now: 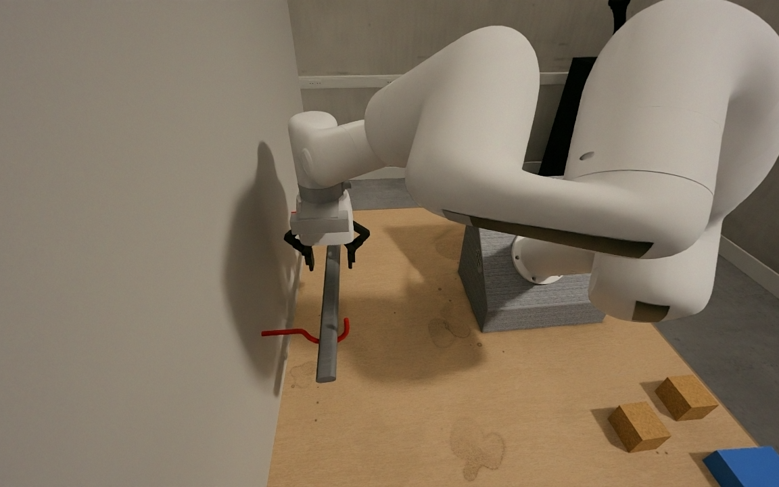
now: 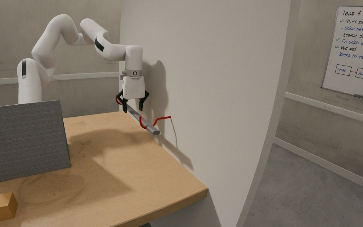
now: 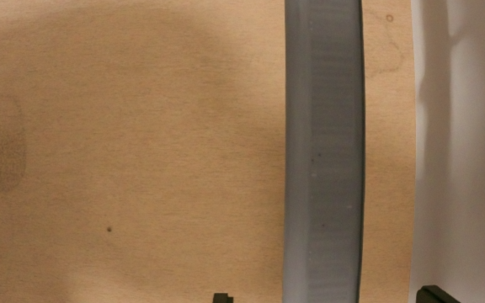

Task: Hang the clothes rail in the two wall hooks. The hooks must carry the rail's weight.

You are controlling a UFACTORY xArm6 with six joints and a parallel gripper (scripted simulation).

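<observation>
Right now the grey clothes rail is 2 cm below my hand. The rest, counted from my hand: white wall 26 cm above, 12 cm ahead, 1 cm to the right; blue block 62 cm behind, 43 cm to the left, 15 cm below.
</observation>
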